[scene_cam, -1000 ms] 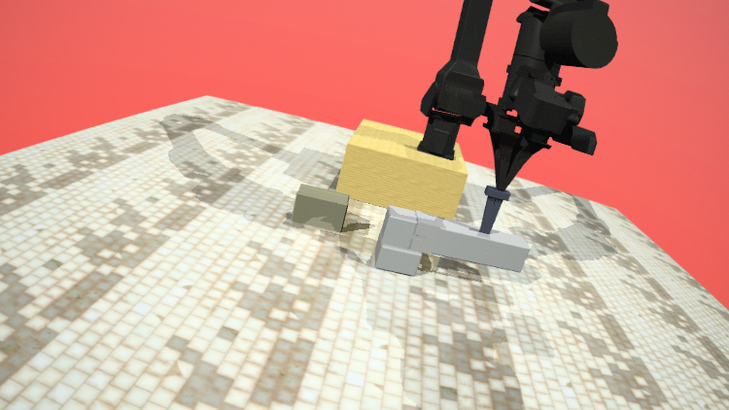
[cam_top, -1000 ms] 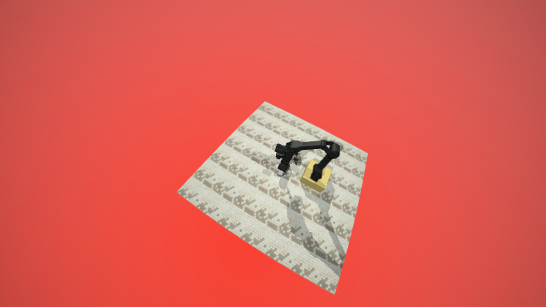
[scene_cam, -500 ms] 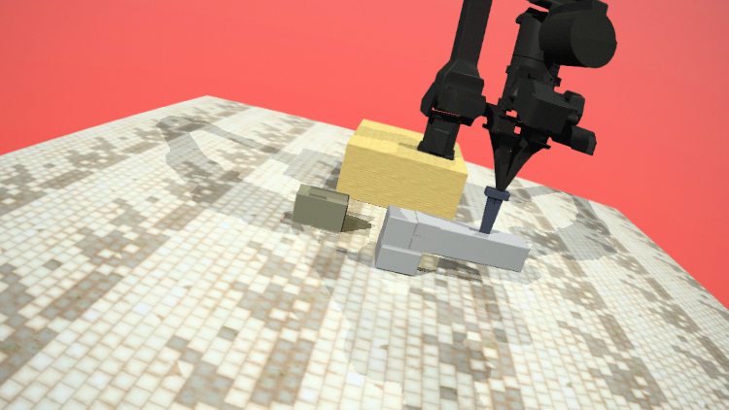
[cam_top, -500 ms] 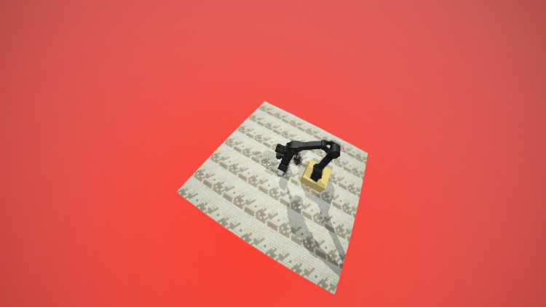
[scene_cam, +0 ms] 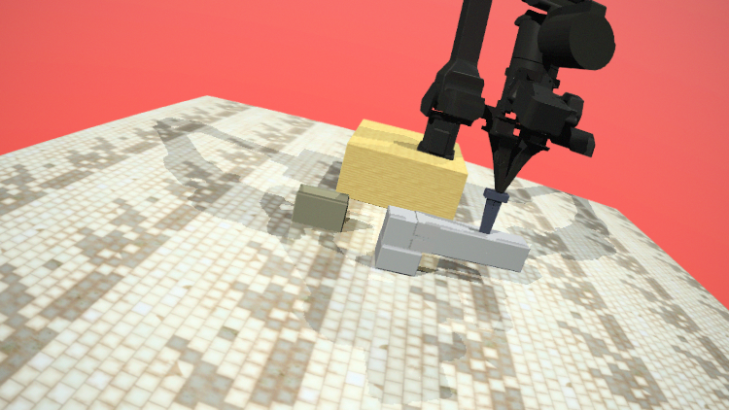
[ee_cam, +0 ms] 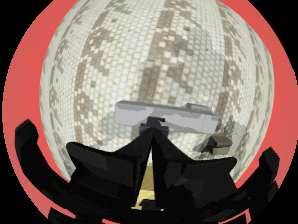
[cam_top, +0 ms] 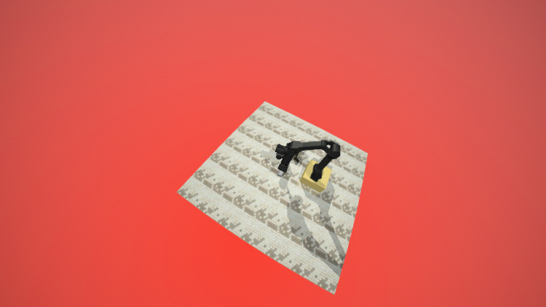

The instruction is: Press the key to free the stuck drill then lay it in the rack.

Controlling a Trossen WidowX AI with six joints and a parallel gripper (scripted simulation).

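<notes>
Now: gripper tip 3 cm above the dark key. Also, from my gripper tip: grey housing 8 cm below, 3 cm to the right; then rack 21 cm to the right, 10 cm below, 4 cm behind; then drill 7 cm below, 5 cm to the right, 1 cm ahead.
</notes>
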